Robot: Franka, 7 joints.
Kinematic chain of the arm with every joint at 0, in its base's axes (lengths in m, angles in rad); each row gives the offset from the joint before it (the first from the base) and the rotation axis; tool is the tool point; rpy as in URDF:
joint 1: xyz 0 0 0.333 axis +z
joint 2: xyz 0 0 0 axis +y
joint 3: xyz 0 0 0.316 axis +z
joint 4: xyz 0.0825 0 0 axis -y
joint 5: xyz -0.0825 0 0.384 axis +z
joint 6: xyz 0 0 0 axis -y
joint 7: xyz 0.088 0 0 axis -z
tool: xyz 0 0 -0.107 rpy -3.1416 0 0
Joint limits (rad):
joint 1: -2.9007..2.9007
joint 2: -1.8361..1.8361
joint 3: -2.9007..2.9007
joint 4: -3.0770..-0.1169
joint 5: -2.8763..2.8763
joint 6: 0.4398..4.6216
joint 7: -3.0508..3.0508
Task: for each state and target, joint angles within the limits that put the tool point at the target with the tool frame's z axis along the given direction. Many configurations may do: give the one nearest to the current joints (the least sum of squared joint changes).
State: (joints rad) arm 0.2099 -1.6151 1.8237 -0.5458 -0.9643 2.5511 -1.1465
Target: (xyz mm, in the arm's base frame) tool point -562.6 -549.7 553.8 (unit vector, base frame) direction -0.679 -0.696 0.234
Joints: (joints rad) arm 0.7975 -1.2307 2.0807 -0.3087 -0.3428 3.4148 -1.1465
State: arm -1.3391 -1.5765 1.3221 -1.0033 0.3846 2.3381 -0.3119
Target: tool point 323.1 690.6 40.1 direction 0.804 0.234 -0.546
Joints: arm -1.3425 -1.8257 1.9025 -1.1016 0.6737 2.7873 -0.3119
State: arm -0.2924 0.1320 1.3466 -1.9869 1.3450 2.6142 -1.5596
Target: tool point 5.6 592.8 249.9 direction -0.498 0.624 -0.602
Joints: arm 0.6529 0.7190 1.1061 -2.0503 1.3674 3.1269 -1.5596
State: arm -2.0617 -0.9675 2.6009 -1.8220 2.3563 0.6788 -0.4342
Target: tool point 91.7 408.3 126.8 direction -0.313 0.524 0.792
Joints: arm -1.7760 -0.8536 2.9007 -2.4190 2.2656 0.4431 -0.4342
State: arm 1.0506 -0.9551 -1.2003 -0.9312 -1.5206 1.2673 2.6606
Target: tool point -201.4 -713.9 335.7 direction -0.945 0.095 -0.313
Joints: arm 0.7609 -1.0751 -2.0116 -1.3311 -2.1001 1.2631 2.6606
